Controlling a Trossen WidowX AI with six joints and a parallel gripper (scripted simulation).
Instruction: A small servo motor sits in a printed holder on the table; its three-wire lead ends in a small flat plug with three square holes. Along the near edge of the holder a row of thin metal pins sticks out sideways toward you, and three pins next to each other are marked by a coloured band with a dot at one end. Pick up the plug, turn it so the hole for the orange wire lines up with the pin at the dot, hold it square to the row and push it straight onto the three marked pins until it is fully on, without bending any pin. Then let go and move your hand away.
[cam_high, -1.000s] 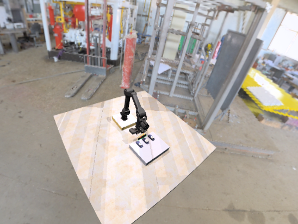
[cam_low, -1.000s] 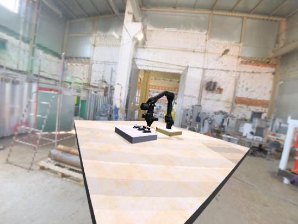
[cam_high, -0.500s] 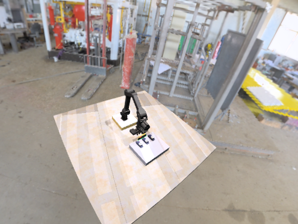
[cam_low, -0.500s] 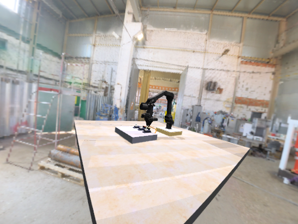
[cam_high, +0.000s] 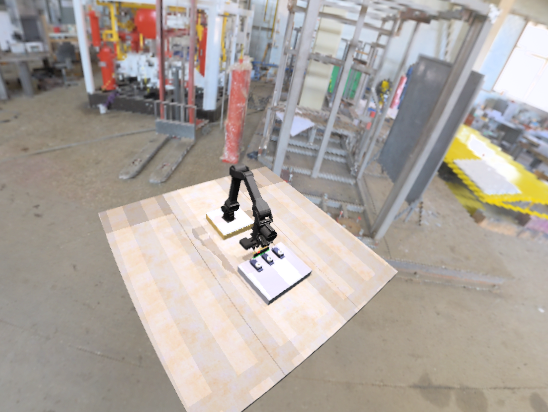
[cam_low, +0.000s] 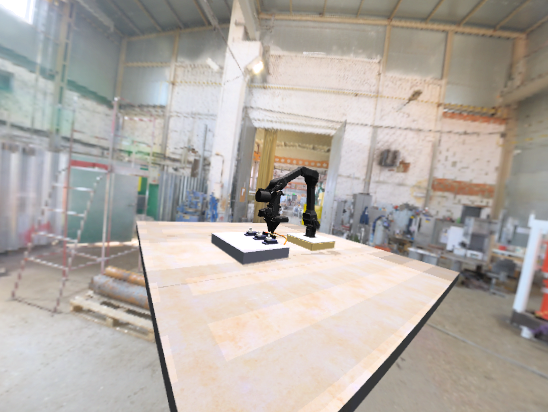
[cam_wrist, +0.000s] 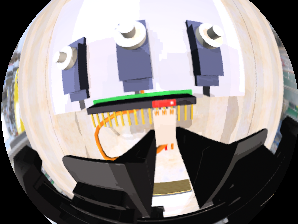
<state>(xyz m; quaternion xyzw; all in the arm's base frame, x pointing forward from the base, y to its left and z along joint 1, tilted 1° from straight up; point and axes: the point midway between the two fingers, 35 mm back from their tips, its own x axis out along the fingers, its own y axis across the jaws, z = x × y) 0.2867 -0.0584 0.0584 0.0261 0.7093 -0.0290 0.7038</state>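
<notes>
Right now my gripper tip is 3 cm short of the red band. From my gripper tip the other things lie so: grey printed holder: 19 cm ahead, 5 cm below, 1 cm to the left.
</notes>
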